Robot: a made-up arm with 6 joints.
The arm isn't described. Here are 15 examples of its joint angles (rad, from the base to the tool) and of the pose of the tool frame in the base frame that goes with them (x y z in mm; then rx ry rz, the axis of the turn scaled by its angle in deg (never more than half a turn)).
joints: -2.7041 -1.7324 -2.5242 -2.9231 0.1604 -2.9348
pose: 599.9 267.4 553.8 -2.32 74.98 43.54
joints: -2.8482 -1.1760 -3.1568 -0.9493 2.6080 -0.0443
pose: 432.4 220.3 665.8 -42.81 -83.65 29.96
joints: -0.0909 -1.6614 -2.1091 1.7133 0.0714 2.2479
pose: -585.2 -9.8 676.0 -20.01 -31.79 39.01
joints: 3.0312 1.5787 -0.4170 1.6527 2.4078 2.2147
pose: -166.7 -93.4 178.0 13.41 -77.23 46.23
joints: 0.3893 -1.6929 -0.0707 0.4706 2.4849 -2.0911
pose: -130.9 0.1 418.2 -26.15 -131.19 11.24
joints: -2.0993 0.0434 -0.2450 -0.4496 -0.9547 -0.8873
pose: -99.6 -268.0 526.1 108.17 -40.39 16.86
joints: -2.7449 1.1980 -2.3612 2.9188 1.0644 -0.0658
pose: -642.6 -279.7 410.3 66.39 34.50 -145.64
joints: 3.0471 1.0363 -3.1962 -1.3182 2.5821 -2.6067
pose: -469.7 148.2 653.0 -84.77 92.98 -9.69
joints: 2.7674 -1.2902 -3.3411 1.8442 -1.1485 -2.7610
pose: 531.1 -94.9 541.9 -61.04 42.18 -18.28
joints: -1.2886 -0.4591 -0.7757 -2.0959 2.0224 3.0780
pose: -36.3 -218.6 743.1 -39.20 -44.64 71.06
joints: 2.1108 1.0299 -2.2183 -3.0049 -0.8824 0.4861
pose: -287.8 450.1 369.5 123.29 -125.38 -28.92
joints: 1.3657 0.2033 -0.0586 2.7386 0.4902 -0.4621
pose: 31.4 112.7 353.9 -147.05 73.29 21.67
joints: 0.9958 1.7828 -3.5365 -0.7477 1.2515 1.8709
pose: 390.2 523.9 333.2 -134.01 58.24 -63.59
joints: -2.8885 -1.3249 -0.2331 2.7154 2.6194 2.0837
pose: 114.0 -15.4 688.6 -18.32 60.29 -28.52
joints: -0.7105 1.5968 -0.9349 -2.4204 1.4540 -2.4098
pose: 138.3 -188.9 -7.1 81.08 -106.27 55.30
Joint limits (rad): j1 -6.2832..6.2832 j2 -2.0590..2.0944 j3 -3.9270..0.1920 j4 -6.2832..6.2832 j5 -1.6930..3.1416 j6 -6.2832..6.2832
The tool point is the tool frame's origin. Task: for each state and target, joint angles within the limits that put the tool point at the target. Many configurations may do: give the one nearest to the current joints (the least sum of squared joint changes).
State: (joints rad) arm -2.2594 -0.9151 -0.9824 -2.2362 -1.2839 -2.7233
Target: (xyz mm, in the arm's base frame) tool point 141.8 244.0 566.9
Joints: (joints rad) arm -1.8592 -1.7275 -1.0152 -2.2901 -1.5783 -2.7233
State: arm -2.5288 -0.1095 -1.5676 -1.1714 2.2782 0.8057
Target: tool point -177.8 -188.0 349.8
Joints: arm -2.0508 0.6705 -0.7348 -0.6932 2.0353 0.8057
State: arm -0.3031 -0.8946 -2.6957 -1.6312 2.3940 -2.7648
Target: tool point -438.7 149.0 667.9
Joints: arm -0.5260 -1.1113 -2.9270 -1.6219 2.8667 -2.7648
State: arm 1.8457 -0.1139 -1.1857 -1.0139 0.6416 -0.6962
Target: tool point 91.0 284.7 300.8
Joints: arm 1.3199 0.5314 -0.6056 -1.0079 0.8500 -0.6962
